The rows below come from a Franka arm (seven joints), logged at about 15 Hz.
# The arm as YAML. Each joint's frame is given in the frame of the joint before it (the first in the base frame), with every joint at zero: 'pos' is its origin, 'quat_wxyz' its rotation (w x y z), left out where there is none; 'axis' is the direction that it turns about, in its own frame. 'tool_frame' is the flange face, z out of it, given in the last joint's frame.
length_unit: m
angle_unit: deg
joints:
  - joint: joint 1
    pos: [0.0, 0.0, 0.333]
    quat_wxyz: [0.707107, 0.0, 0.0, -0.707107]
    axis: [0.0, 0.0, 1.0]
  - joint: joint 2
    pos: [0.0, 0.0, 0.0]
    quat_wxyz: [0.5, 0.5, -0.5, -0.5]
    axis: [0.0, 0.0, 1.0]
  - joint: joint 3
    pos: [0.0, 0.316, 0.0]
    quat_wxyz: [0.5, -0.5, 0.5, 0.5]
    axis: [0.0, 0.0, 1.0]
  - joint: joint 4
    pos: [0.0, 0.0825, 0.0]
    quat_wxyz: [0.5, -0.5, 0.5, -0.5]
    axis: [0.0, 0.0, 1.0]
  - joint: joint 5
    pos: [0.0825, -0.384, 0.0]
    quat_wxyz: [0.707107, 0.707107, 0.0, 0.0]
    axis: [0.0, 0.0, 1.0]
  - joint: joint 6
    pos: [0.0, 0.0, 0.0]
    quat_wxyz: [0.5, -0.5, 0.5, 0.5]
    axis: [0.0, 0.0, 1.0]
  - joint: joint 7
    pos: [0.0, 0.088, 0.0]
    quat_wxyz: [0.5, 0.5, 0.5, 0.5]
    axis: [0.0, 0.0, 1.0]
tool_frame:
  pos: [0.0, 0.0, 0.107]
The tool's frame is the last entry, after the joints.
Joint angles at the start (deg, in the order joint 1, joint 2, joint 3, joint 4, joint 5, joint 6, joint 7):
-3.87, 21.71, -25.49, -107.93, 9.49, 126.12, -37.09
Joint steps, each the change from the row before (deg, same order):
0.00, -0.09, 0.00, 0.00, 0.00, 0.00, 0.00
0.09, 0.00, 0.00, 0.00, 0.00, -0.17, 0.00
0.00, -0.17, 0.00, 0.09, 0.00, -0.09, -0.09
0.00, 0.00, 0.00, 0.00, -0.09, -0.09, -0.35
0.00, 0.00, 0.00, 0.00, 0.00, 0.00, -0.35
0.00, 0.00, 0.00, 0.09, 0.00, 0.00, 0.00
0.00, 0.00, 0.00, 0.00, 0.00, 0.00, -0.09
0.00, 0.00, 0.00, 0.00, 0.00, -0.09, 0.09
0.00, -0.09, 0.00, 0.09, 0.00, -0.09, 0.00
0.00, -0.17, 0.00, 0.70, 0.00, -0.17, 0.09
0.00, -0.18, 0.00, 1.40, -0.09, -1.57, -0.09
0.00, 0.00, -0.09, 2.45, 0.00, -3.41, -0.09
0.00, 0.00, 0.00, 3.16, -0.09, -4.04, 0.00
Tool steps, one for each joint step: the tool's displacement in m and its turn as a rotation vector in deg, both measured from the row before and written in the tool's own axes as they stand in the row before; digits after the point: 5 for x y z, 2 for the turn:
-0.00001, 0.00001, -0.00090, -0.01, 0.09, 0.00
0.00025, -0.00103, 0.00024, 0.10, -0.13, -0.09
0.00024, 0.00006, -0.00225, -0.01, 0.17, -0.10
-0.00017, -0.00006, 0.00014, 0.00, -0.12, -0.40
0.00000, 0.00000, 0.00000, 0.00, 0.00, -0.35
0.00040, 0.00015, -0.00070, -0.05, 0.08, -0.01
0.00000, 0.00000, 0.00000, 0.00, 0.00, -0.09
-0.00013, -0.00010, 0.00014, 0.06, -0.07, 0.09
0.00025, 0.00005, -0.00146, -0.01, 0.09, -0.01
0.00280, 0.00093, -0.00687, -0.29, 0.62, 0.00
0.00373, 0.00044, -0.01029, 0.13, 0.06, -0.33
0.00476, 0.00037, -0.01417, 0.75, -0.66, -0.34
0.00618, -0.00083, -0.01910, 0.70, -0.63, -0.49

